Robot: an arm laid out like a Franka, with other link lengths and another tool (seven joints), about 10 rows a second.
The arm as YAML. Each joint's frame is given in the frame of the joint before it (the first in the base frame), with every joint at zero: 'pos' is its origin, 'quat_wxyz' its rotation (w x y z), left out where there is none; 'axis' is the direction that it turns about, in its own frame. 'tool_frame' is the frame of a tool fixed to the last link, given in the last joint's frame.
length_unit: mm
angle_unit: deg
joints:
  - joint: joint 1
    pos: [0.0, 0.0, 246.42]
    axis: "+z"
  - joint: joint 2
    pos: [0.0, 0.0, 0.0]
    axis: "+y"
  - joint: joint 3
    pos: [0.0, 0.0, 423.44]
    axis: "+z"
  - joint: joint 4
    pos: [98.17, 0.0, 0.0]
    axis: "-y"
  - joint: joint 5
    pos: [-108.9, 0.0, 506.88]
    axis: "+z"
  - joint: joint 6
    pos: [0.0, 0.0, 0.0]
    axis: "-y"
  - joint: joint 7
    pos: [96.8, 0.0, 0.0]
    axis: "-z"
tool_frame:
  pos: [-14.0, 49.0, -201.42]
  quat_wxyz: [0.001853, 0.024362, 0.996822, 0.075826]
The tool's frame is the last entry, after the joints.
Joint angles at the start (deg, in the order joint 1, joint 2, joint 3, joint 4, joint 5, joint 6, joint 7): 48.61, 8.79, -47.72, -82.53, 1.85, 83.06, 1.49
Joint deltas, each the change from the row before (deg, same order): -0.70, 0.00, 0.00, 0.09, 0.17, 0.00, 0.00; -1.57, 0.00, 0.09, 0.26, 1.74, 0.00, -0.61; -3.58, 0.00, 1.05, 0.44, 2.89, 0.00, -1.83; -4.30, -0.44, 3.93, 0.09, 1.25, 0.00, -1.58; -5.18, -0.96, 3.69, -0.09, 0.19, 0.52, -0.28; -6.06, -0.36, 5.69, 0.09, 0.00, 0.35, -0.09; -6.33, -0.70, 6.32, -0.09, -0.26, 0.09, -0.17; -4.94, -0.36, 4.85, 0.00, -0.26, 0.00, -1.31
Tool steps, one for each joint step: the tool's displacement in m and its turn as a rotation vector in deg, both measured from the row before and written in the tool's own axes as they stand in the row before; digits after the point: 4 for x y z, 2 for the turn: -0.0018, -0.0077, -0.0016, -0.24, -0.12, 0.66; -0.0028, -0.0113, -0.0046, -1.88, -0.12, 0.63; -0.0047, -0.0205, -0.0080, -3.20, -0.16, 0.28; 0.0000, -0.0047, -0.0031, -2.00, 0.24, -1.37; -0.0011, -0.0225, -0.0113, -1.31, -1.07, 0.98; -0.0026, -0.0093, -0.0034, -0.81, -0.38, 0.21; 0.0016, -0.0066, -0.0051, -0.73, -0.22, -0.19; 0.0018, -0.0058, -0.0035, -0.37, 0.05, -1.22
